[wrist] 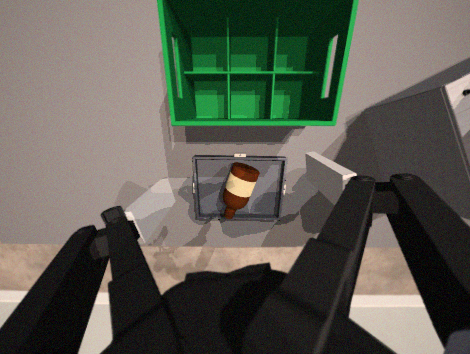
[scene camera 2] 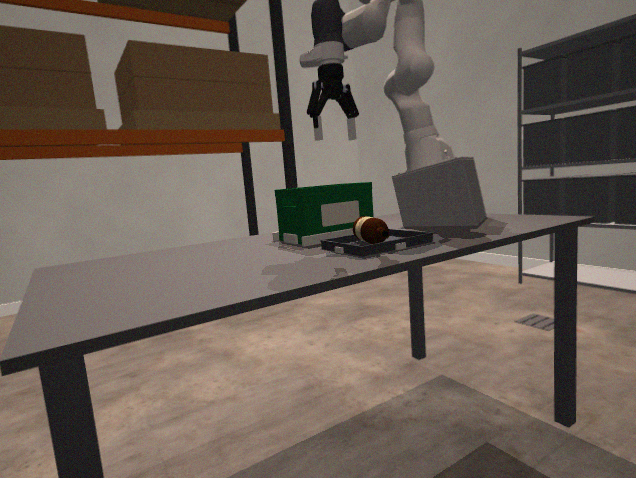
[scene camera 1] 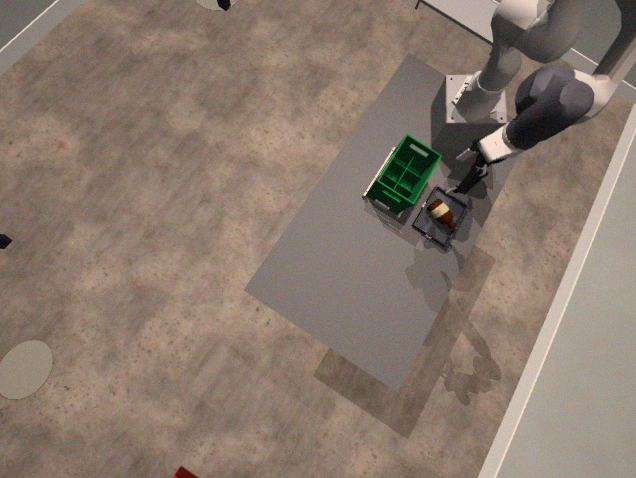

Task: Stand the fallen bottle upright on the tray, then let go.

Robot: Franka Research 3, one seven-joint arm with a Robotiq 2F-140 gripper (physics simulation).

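A brown bottle with a cream label (scene camera 1: 441, 211) (scene camera 2: 371, 229) (wrist: 240, 187) lies on its side in the dark shallow tray (scene camera 1: 429, 236) (scene camera 2: 359, 250) (wrist: 215, 157). In the wrist view its base points toward the green crate and its neck reaches the tray's opposite rim, slightly left of the middle. My gripper (scene camera 1: 458, 172) (scene camera 2: 335, 129) (wrist: 236, 178) is open and empty, with its fingers wide apart. It hangs high above the table, well clear of the bottle; in the wrist view the bottle and tray show between the two fingers.
A green crate with divided compartments (scene camera 1: 406, 172) (scene camera 2: 303, 215) (wrist: 254, 123) stands right beside the tray. The arm's grey base block (scene camera 1: 475, 102) (scene camera 2: 439, 195) (wrist: 415, 135) stands on the table beyond them. The table edge runs close along the tray's side away from the crate.
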